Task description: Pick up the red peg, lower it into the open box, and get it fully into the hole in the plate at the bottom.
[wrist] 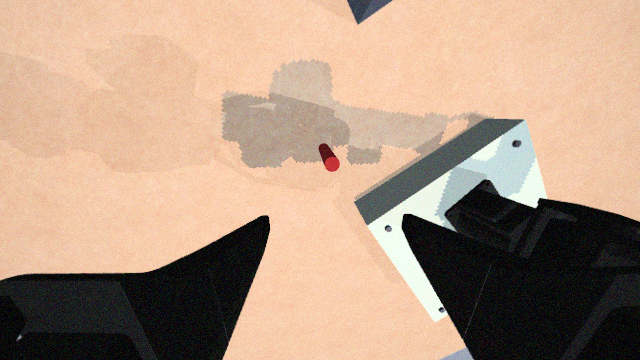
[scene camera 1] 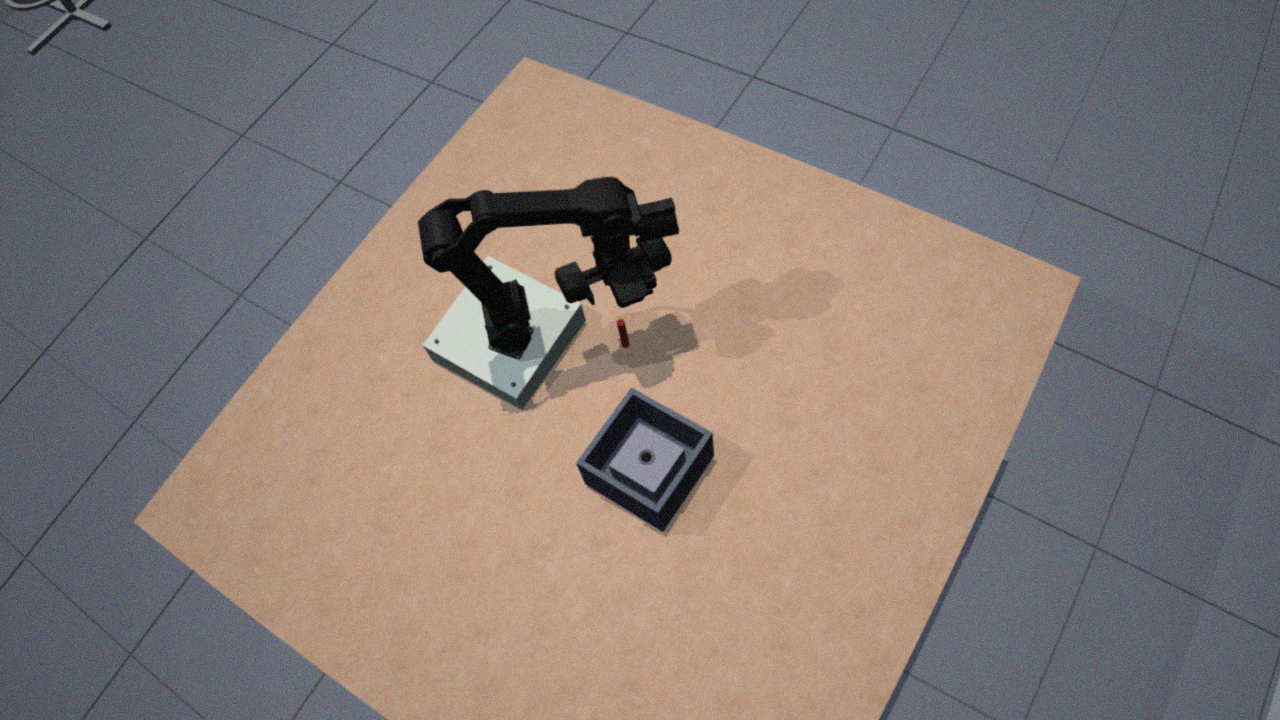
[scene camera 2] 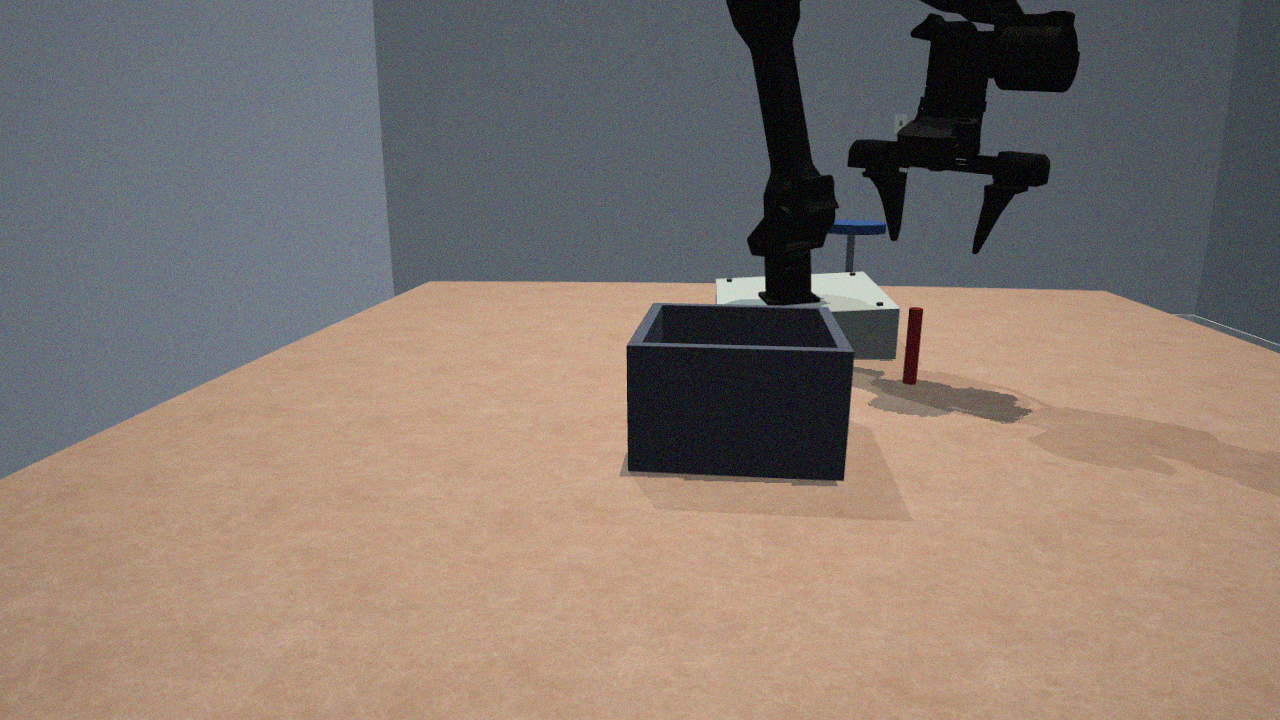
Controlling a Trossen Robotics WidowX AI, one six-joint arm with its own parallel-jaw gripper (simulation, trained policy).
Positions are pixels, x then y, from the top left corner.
Scene:
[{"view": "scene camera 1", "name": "gripper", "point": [615,293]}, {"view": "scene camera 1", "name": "dark box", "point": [697,442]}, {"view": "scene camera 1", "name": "plate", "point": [647,462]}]

